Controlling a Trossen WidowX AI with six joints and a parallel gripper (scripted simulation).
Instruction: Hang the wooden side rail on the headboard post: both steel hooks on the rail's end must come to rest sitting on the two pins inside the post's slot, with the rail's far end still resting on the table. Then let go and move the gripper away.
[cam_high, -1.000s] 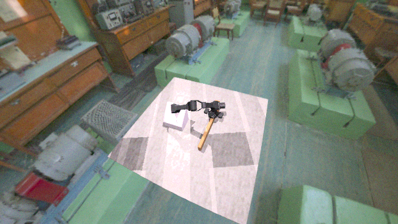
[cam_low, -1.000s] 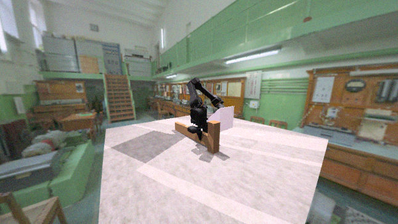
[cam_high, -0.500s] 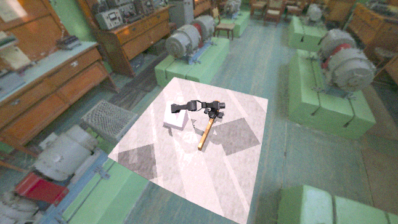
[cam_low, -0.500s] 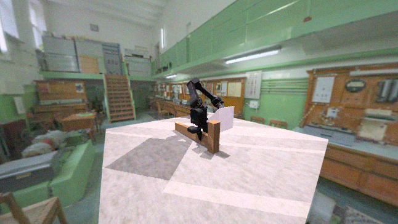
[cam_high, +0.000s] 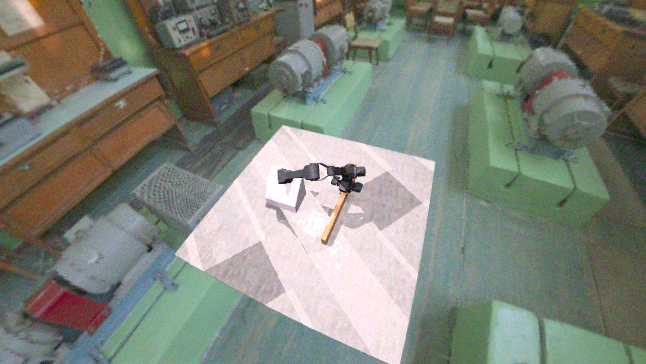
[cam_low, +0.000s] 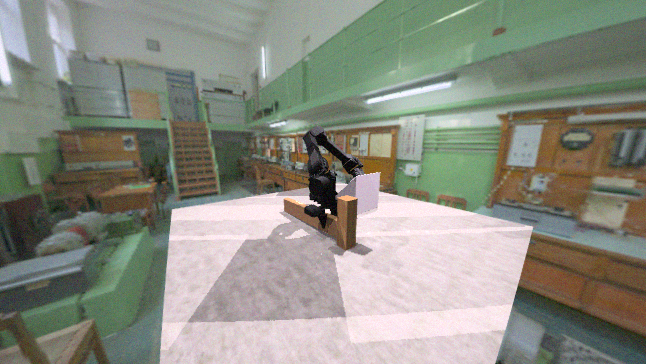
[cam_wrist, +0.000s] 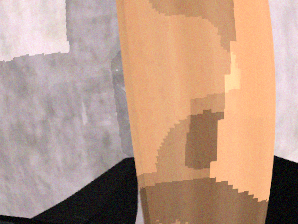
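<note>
Now: gripper tip 100 mm to the right of the wooden headboard post and 50 mm below it.
</note>
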